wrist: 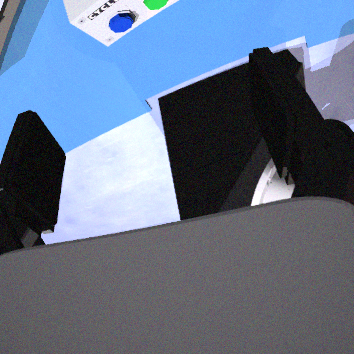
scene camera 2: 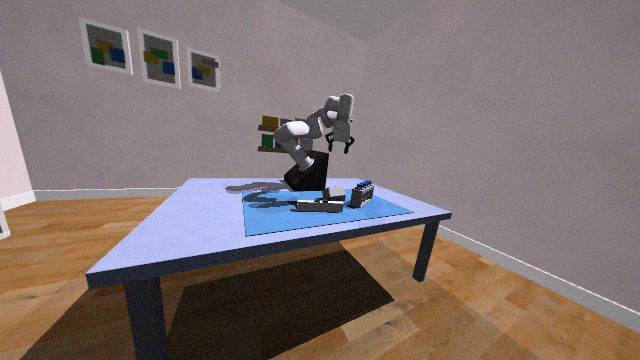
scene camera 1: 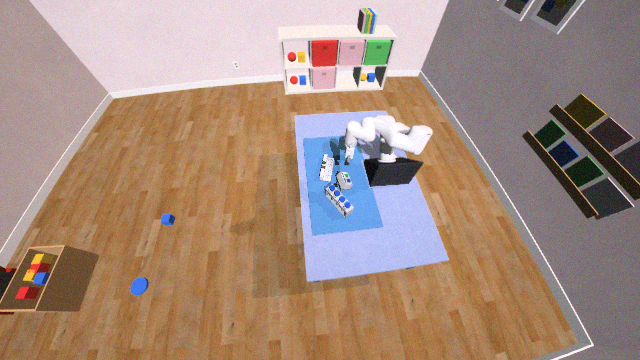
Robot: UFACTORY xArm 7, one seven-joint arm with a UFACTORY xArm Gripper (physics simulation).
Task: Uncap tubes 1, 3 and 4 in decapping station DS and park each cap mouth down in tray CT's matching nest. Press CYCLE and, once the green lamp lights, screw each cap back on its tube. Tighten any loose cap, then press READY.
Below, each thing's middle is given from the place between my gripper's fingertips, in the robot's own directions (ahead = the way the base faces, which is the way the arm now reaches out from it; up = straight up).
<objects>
The grey lamp box [wrist: 96, 26] is 24 cm below my hand, 1 cm to the left of it and 1 cm ahead of it.
</objects>
